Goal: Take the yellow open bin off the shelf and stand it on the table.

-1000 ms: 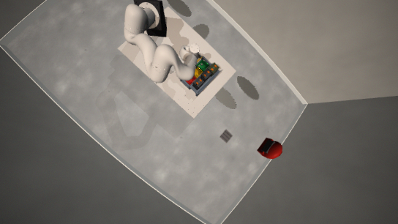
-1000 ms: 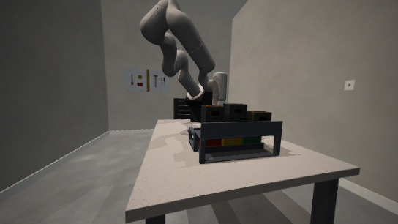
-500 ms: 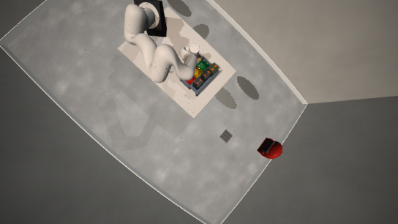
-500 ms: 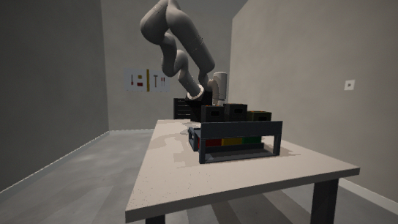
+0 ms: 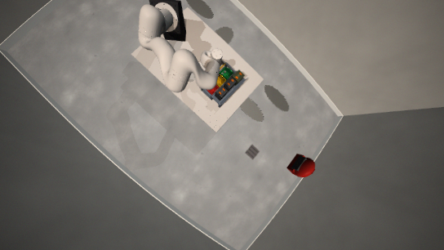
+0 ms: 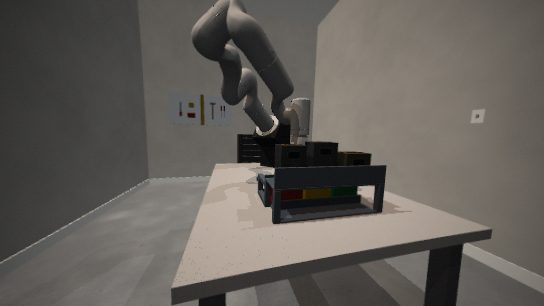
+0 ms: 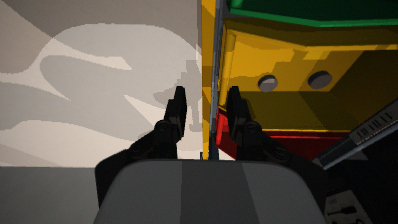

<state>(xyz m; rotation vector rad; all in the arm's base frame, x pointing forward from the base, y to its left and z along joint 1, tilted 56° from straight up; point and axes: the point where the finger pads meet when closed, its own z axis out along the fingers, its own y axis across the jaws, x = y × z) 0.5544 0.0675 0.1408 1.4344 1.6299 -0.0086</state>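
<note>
My hand is 4 cm above the thin yellow strip. From my hand the other things lie so: red bin (13 cm to the right, 9 cm ahead, 5 cm below); then green bin (12 cm ahead, 10 cm to the left, 5 cm below); then yellow bin (10 cm ahead, 5 cm below, 2 cm to the right).
</note>
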